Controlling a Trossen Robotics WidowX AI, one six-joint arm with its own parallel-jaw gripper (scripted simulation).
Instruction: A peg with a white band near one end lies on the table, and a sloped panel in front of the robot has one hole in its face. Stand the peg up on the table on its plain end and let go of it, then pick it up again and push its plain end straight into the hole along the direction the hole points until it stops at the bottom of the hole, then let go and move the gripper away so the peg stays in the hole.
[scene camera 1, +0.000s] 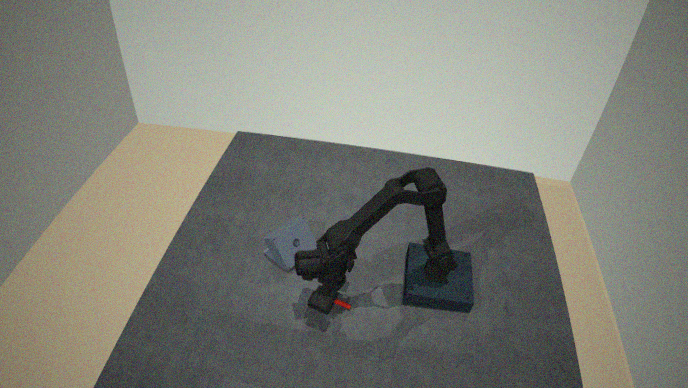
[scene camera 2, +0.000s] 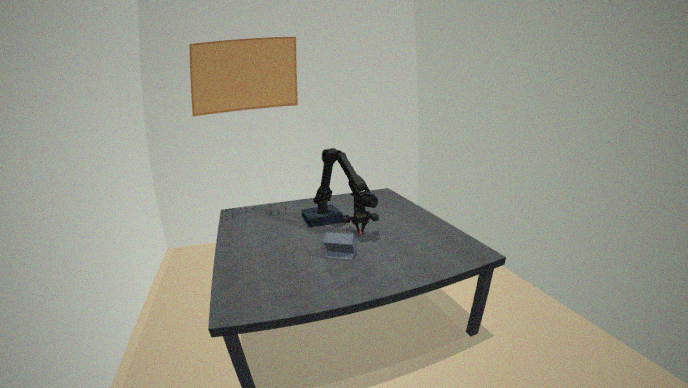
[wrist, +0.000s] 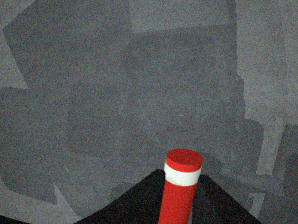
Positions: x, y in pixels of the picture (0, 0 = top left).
Labels:
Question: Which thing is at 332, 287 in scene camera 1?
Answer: The gripper.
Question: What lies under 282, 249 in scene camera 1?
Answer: A sloped panel.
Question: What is the gripper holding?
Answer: A red peg.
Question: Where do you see the gripper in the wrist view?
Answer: At 179, 181

